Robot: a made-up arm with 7 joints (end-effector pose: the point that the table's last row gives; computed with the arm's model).
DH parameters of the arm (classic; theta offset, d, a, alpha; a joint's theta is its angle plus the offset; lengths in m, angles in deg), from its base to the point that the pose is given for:
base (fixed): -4.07 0 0 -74.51
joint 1: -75.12 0.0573 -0.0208 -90
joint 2: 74 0 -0.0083 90
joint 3: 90 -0.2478 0.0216 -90
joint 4: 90 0.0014 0.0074 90
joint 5: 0 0.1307 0 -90
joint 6: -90 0 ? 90
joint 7: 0 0 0 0
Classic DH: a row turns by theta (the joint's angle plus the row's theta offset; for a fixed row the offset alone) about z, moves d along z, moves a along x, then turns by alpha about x.
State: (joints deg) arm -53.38 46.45 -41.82 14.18 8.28 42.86 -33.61
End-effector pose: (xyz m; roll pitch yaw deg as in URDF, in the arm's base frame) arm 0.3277 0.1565 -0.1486 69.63 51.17 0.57
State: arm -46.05 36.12 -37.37 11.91 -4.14 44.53 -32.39
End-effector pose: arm 0.3037 0.1132 -0.1998 29.58 57.02 -32.39
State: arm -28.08 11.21 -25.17 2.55 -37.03 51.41 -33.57
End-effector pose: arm 0.2164 0.0076 -0.2599 -46.89 21.08 -85.80
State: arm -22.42 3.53 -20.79 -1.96 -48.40 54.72 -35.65
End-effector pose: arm 0.1892 -0.0189 -0.2570 -58.12 1.54 -88.64
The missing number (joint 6, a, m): 0.0383
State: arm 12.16 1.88 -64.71 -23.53 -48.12 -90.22 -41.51
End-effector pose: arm -0.0043 -0.0295 -0.2051 -107.08 -59.98 49.60
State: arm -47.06 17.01 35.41 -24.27 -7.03 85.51 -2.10
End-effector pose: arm 0.2613 0.1752 -0.0947 -9.10 24.46 14.03
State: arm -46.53 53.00 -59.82 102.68 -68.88 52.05 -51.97
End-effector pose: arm 0.1635 0.3681 -0.2013 -73.04 83.14 -32.01
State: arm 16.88 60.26 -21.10 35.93 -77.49 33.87 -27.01
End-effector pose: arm -0.0327 0.3428 -0.2563 -104.06 75.70 -73.51
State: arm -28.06 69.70 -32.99 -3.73 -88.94 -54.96 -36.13
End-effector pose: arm 0.2262 0.2415 -0.1055 4.21 -41.17 -47.39
